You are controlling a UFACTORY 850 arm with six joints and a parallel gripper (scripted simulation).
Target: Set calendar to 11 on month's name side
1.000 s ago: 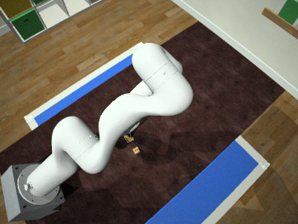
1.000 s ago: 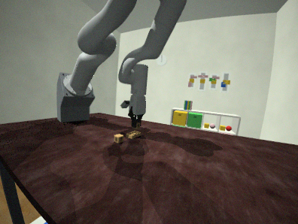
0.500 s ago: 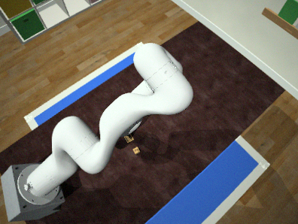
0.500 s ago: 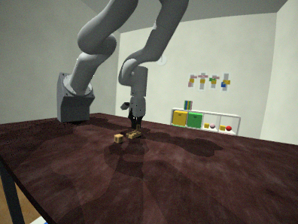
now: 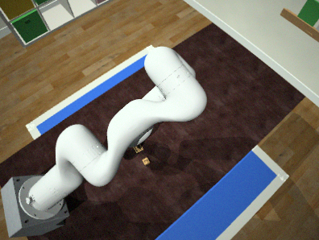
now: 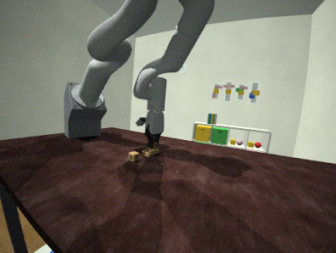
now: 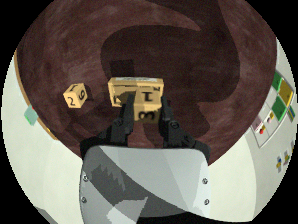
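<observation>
The cube lies 1 cm below my hand. The rest, counted from my hand: wooden tray (4 cm below, 2 cm to the right).
</observation>
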